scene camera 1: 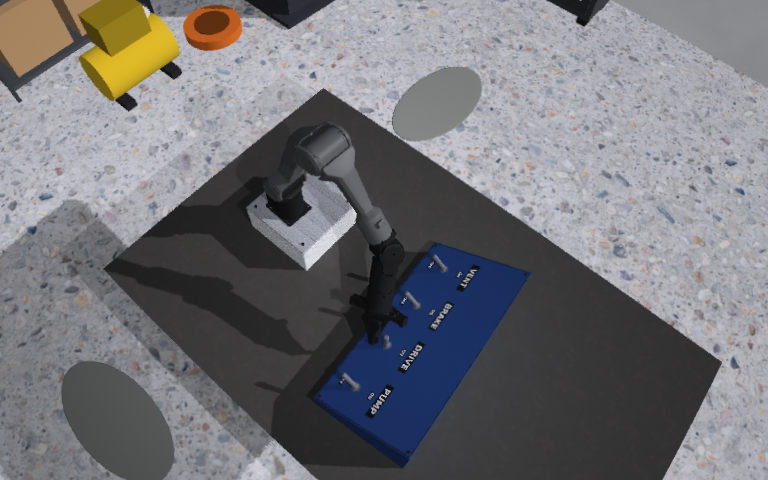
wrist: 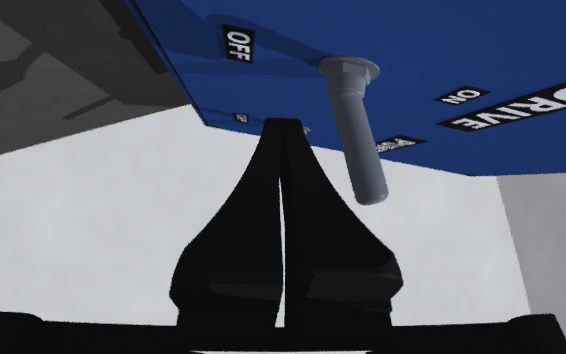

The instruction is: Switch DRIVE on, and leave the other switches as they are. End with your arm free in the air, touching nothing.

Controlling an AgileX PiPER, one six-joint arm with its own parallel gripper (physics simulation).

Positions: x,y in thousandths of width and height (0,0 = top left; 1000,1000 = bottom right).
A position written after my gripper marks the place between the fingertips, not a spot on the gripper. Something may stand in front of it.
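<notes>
A drive lever (wrist: 653,524) is visible. My gripper is visible too, both as (scene camera 1: 485,714) and as (wrist: 497,386).
</notes>
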